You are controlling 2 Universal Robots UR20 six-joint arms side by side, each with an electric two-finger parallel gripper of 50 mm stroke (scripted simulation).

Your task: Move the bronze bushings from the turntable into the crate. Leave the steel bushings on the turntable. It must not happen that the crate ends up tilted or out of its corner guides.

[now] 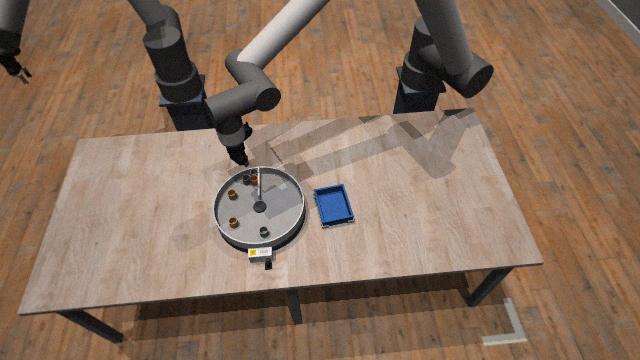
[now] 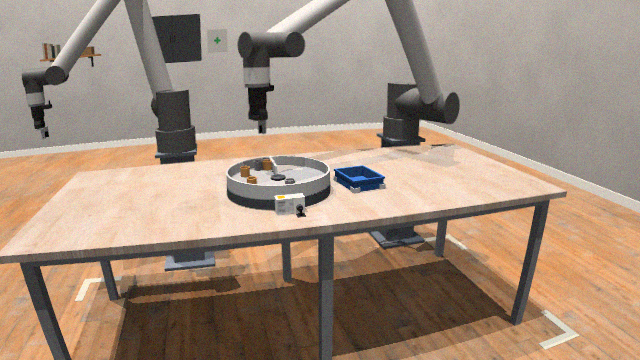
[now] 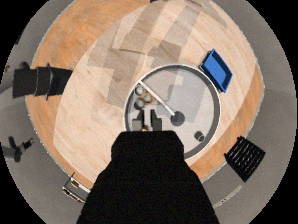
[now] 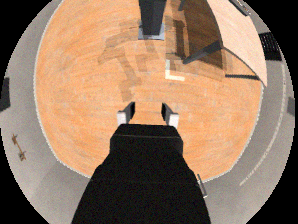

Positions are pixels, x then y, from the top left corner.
Labels:
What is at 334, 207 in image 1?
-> A blue crate.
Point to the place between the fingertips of the right gripper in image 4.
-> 148, 107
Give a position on a blue crate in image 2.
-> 362, 177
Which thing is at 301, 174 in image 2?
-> A turntable.

